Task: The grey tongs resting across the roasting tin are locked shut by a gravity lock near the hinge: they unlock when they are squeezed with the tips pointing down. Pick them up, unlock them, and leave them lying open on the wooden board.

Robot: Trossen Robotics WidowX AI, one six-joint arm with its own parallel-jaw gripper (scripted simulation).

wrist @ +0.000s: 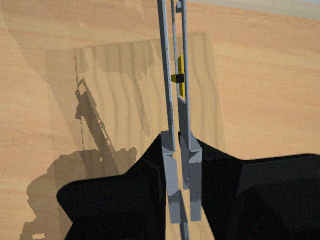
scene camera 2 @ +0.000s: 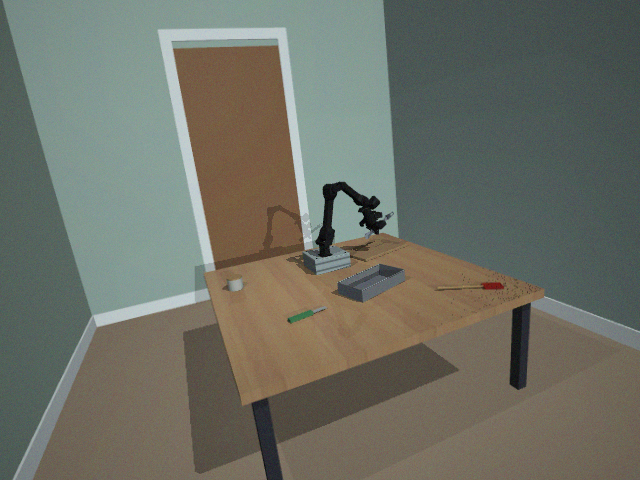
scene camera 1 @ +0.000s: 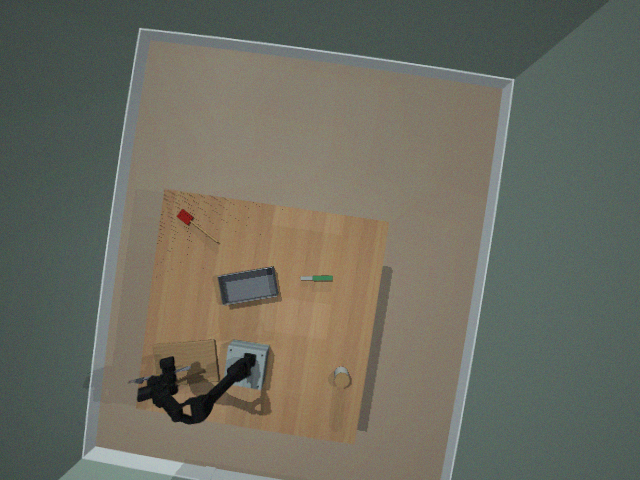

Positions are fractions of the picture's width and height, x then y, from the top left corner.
Scene:
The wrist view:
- my gripper: 0.54, 0.57
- wooden board: 0.38, 0.38
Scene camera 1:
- grey roasting tin: 0.40, 0.59

